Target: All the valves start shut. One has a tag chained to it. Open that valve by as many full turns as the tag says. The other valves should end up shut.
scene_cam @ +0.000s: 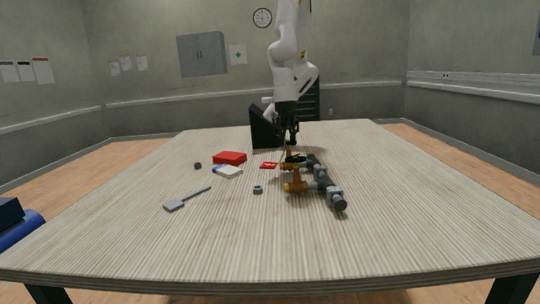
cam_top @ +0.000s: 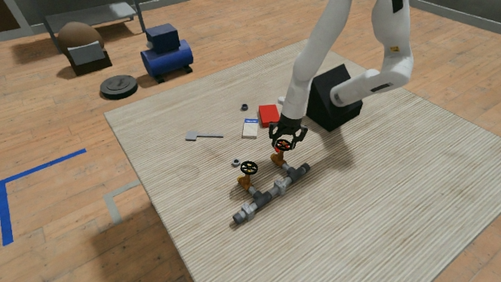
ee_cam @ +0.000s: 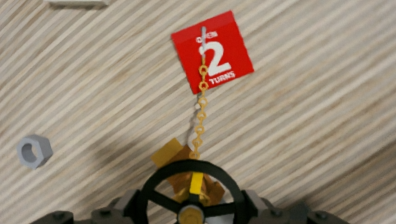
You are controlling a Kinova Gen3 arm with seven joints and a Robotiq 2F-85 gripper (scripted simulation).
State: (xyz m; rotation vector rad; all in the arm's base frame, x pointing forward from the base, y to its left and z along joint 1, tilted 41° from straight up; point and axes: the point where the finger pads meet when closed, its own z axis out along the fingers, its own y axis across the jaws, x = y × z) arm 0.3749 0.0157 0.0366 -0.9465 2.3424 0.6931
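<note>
Now: hand 10 cm above the red tag, 8 cm to the left of it and 7 cm past it. From my hand the other things lie so: nut (13 cm ahead, 12 cm to the right, 10 cm below); red box (23 cm to the right, 15 cm behind, 9 cm below); grey flat tool (34 cm to the right, 15 cm ahead, 10 cm below).
</note>
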